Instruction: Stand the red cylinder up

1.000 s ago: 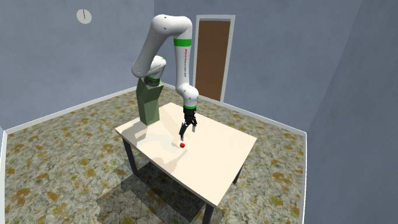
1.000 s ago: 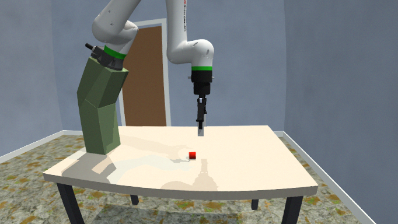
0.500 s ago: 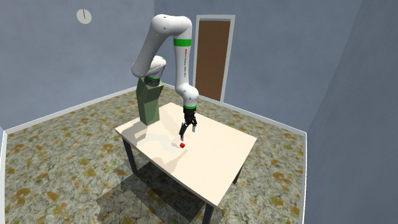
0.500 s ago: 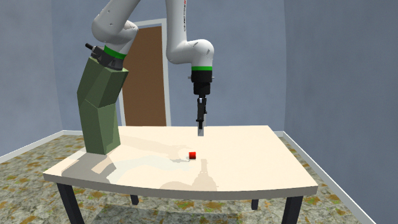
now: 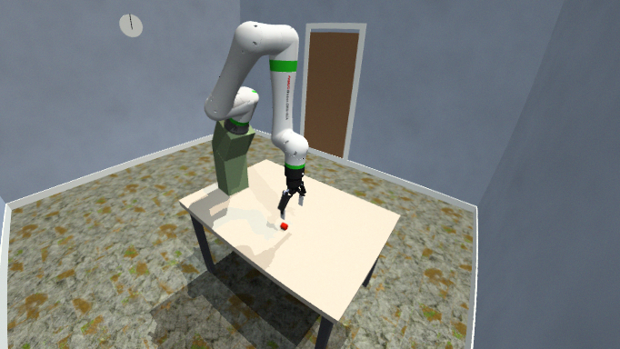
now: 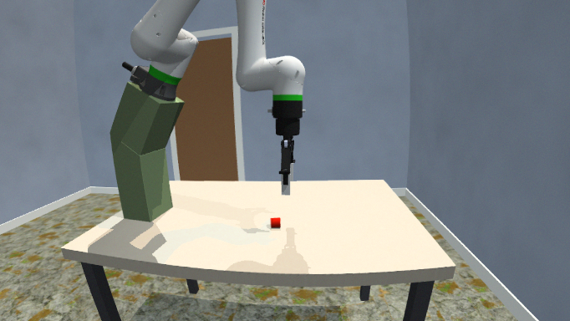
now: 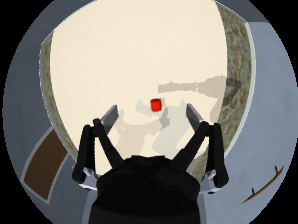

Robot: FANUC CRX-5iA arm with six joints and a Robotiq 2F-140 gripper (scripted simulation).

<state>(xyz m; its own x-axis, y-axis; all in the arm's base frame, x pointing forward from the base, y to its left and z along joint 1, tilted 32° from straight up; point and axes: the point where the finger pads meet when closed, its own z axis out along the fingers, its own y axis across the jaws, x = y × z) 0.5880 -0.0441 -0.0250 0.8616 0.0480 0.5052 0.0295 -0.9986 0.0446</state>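
Right now the red short cylinder is 13 cm below my hand, 4 cm behind it and 1 cm to the right of it.
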